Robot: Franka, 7 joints.
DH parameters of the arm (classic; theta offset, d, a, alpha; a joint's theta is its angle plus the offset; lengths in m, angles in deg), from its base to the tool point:
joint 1: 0 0.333 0 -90
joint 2: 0 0 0 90
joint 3: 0 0.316 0.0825 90
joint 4: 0 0 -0.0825 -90
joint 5: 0 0.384 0 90
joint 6: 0 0 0.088 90
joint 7: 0 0.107 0 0
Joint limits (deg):
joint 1: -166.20..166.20
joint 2: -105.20..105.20
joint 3: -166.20..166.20
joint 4: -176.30..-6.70
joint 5: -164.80..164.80
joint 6: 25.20..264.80
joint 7: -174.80..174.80
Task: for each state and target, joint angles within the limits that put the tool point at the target. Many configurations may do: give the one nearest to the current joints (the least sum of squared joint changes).
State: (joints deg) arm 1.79 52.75 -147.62 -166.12 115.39 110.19 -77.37
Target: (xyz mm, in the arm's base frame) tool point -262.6 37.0 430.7
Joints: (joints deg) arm -19.22 66.63 -165.72 -176.30 114.74 139.49 -77.37
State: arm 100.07 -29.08 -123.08 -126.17 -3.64 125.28 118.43
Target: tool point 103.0 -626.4 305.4
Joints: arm 70.80 -25.76 -149.28 -107.30 -4.75 130.76 118.43
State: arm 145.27 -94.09 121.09 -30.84 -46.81 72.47 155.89
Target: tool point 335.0 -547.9 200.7
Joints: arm 156.70 -90.82 121.50 -51.21 -39.53 42.51 155.89
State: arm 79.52 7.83 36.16 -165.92 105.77 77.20 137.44
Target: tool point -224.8 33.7 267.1
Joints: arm 85.70 7.20 46.41 -176.30 86.55 50.92 137.44
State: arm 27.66 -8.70 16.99 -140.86 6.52 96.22 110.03
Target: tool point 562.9 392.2 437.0
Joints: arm 24.18 22.02 11.79 -91.01 6.84 123.54 110.03
